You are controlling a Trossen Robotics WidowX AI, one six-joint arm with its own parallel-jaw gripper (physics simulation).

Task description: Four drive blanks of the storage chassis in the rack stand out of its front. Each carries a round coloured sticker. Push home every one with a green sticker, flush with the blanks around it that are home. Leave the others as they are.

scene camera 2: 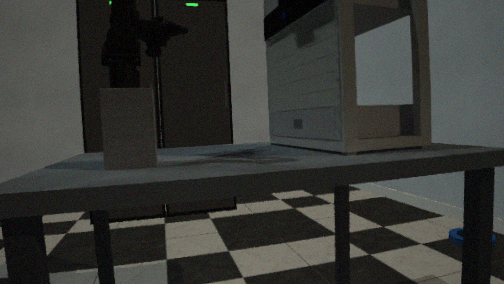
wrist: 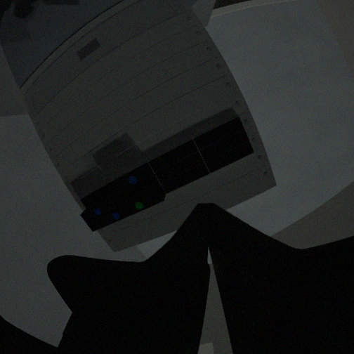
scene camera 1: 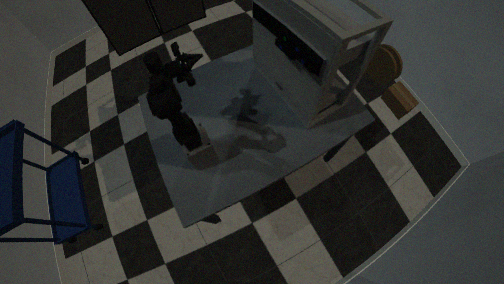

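The dark storage chassis (scene camera 1: pixel 312 61) (scene camera 2: pixel 299 14) (wrist: pixel 202 155) crosses the rack (scene camera 1: pixel 355 31) (scene camera 2: pixel 348 80) (wrist: pixel 165 82). In the wrist view its raised blanks form a block at the left end. That view shows one green sticker (wrist: pixel 139 205) and three blue stickers: one blue sticker (wrist: pixel 132 180), another blue sticker (wrist: pixel 97 212) and a third blue sticker (wrist: pixel 116 216). The green sticker (scene camera 1: pixel 284 38) also shows in scene camera 1. Edges between the raised blanks are too dark to tell. My gripper (scene camera 1: pixel 201 56) (scene camera 2: pixel 186 30) (wrist: pixel 204 210) is shut and empty, apart from the chassis, in front of the rack.
The rack stands on the grey table (scene camera 1: pixel 187 200) (scene camera 2: pixel 240 180). The arm's pale base block (scene camera 1: pixel 202 156) (scene camera 2: pixel 129 127) stands on it too. A dark cabinet (scene camera 1: pixel 140 22) (scene camera 2: pixel 195 75) is behind, a blue cart (scene camera 1: pixel 67 190) at left, and a wooden box (scene camera 1: pixel 400 100) beyond the rack.
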